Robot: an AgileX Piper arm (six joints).
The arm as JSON. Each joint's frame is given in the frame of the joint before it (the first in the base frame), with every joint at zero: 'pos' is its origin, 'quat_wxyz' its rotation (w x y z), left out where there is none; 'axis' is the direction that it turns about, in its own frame. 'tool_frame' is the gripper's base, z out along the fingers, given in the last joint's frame.
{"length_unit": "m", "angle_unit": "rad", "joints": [
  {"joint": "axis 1", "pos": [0.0, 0.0, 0.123], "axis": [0.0, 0.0, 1.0]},
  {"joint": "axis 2", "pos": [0.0, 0.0, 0.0], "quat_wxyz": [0.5, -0.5, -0.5, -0.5], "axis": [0.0, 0.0, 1.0]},
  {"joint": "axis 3", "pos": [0.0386, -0.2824, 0.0], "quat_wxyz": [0.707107, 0.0, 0.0, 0.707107], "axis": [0.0, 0.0, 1.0]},
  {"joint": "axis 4", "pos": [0.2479, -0.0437, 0.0], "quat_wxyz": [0.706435, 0.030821, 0.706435, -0.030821], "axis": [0.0, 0.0, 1.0]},
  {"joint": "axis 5", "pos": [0.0, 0.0, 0.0], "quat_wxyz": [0.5, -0.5, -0.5, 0.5], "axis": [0.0, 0.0, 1.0]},
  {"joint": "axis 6", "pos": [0.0, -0.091, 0.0], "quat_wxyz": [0.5, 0.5, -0.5, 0.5], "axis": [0.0, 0.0, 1.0]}
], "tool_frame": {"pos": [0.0, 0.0, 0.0], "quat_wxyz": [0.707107, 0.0, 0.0, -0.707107]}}
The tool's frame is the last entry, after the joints.
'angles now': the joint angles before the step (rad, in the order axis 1, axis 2, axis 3, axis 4, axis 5, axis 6). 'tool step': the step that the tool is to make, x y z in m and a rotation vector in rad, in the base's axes. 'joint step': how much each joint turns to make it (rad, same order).
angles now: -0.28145, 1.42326, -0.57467, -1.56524, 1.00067, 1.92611
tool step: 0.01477, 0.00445, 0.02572, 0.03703, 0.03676, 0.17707
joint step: 0.00104, -0.06691, -0.07914, 0.05513, -0.14670, -0.24515
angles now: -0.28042, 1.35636, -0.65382, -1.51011, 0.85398, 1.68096
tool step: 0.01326, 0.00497, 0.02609, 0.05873, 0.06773, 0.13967
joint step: -0.00001, -0.03754, -0.11098, 0.20251, -0.10182, -0.34686
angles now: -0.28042, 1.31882, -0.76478, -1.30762, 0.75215, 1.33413
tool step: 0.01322, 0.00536, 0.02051, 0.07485, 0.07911, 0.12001
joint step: 0.00002, -0.00077, -0.11844, 0.27727, -0.03597, -0.37361
